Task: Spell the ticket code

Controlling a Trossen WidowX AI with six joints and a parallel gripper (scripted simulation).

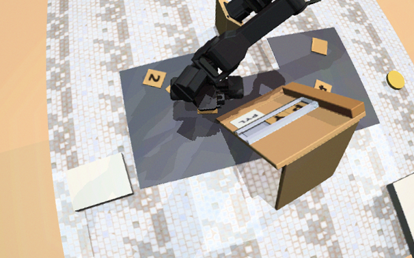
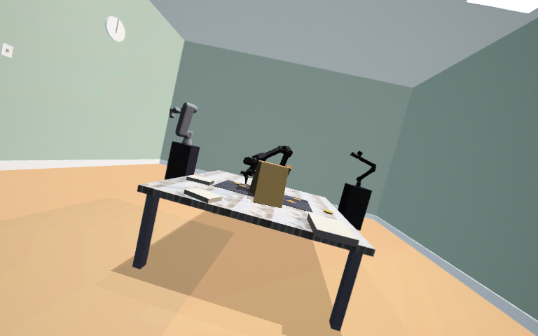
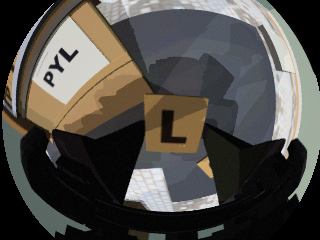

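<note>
The Y tile lies 13 cm ahead of my gripper tip, 14 cm to the left of it and 12 cm above it. Round my gripper tip: white ticket (9 cm ahead, 9 cm to the left, 4 cm above); L tile (right at my gripper tip); dark mat (4 cm behind, 15 cm to the left, 4 cm below).
</note>
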